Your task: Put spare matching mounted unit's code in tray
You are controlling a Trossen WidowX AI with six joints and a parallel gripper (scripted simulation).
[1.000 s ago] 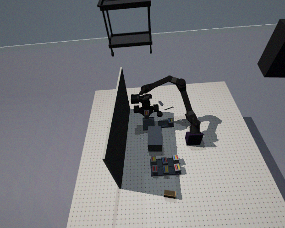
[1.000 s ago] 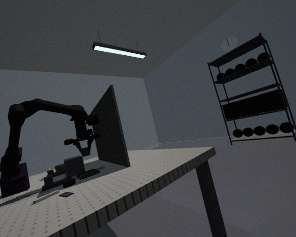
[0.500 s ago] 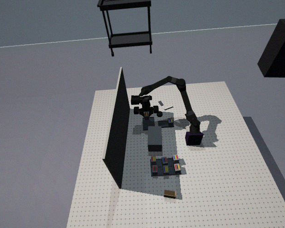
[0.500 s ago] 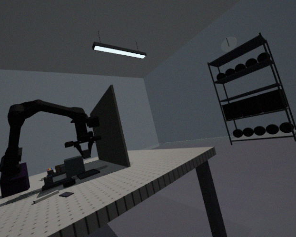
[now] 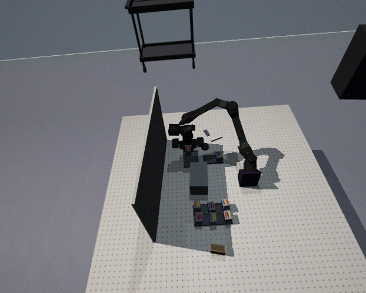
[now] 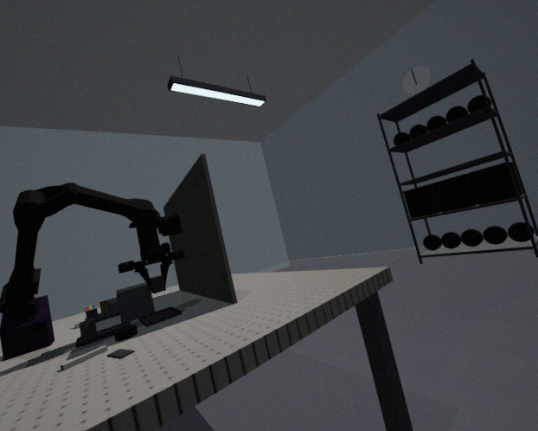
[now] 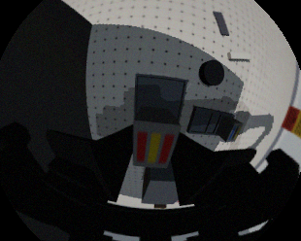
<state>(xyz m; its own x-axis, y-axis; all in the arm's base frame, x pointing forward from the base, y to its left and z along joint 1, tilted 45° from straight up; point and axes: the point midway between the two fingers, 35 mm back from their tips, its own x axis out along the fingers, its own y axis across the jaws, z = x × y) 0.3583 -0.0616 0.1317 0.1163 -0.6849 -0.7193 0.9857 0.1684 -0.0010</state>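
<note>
Right now the dark square tray is 1 cm behind my gripper tip and 8 cm below it. Round my gripper tip: thin rod: 17 cm behind, 19 cm to the right, 8 cm below; tall black panel: 15 cm ahead, 18 cm to the left, 14 cm above; grey mounted unit: 8 cm behind, 18 cm to the left, 3 cm below.
</note>
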